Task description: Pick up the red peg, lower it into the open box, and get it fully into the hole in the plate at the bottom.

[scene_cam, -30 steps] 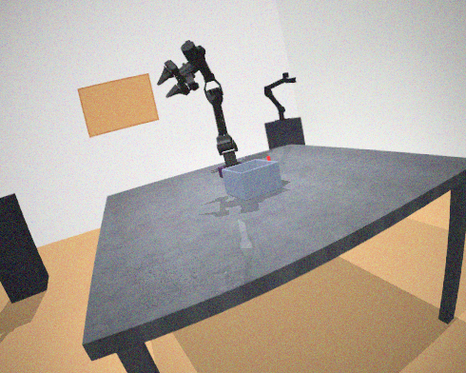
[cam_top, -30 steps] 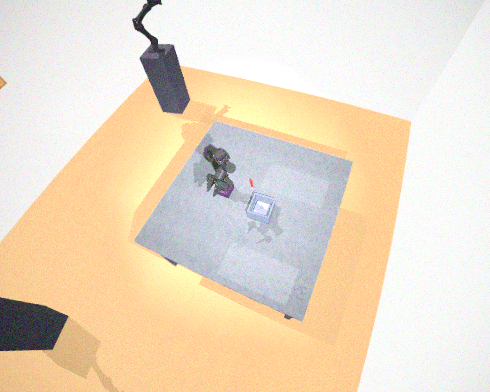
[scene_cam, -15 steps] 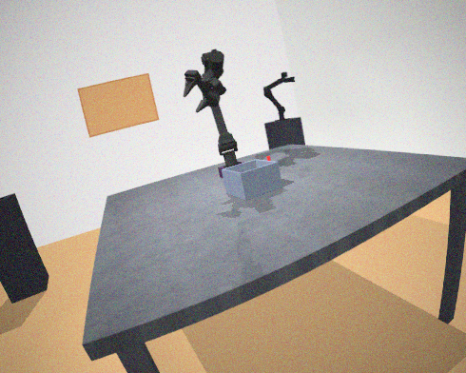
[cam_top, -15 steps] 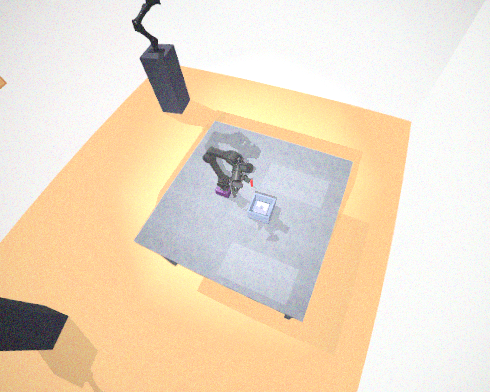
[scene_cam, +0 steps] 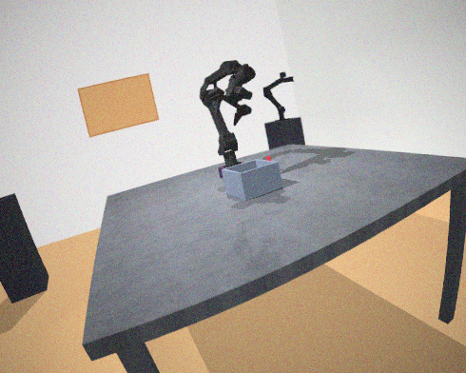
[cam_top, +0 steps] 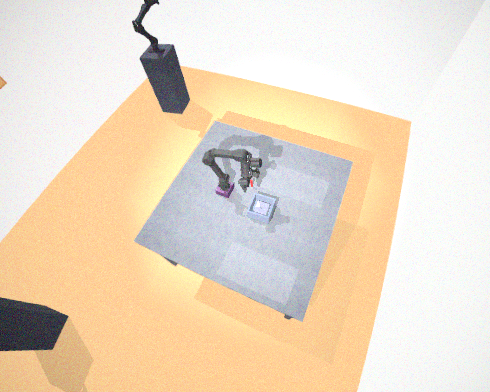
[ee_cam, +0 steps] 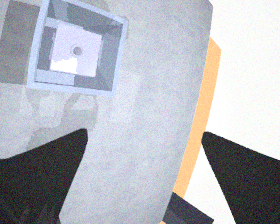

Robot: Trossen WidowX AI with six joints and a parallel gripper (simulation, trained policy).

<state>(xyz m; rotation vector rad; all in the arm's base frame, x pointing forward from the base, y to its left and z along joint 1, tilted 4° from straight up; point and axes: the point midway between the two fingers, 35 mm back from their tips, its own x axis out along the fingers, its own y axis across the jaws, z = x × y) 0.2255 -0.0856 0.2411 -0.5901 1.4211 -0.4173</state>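
Right now the red peg is 240 mm below my gripper tip, 200 mm to the left of it and 30 mm behind it.
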